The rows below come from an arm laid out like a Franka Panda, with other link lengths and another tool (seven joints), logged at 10 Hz.
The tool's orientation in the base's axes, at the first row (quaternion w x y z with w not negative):
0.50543, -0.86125, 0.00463, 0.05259
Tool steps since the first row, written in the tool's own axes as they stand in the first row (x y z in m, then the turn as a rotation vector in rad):
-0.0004, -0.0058, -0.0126, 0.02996, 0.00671, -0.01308
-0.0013, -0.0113, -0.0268, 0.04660, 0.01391, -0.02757
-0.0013, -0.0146, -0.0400, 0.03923, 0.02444, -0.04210
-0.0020, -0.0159, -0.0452, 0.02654, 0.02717, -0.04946
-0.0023, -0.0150, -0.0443, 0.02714, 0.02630, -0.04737
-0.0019, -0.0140, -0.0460, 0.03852, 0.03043, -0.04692
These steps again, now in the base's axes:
0.0010, -0.0082, 0.0112, 0.03051, -0.01332, -0.00237
0.0017, -0.0179, 0.0229, 0.04786, -0.02871, -0.00321
0.0030, -0.0278, 0.0322, 0.04113, -0.04685, -0.00465
0.0029, -0.0317, 0.0359, 0.02898, -0.05517, -0.00225
0.0024, -0.0314, 0.0347, 0.02945, -0.05290, -0.00256
0.0029, -0.0333, 0.0346, 0.04048, -0.05401, -0.00746

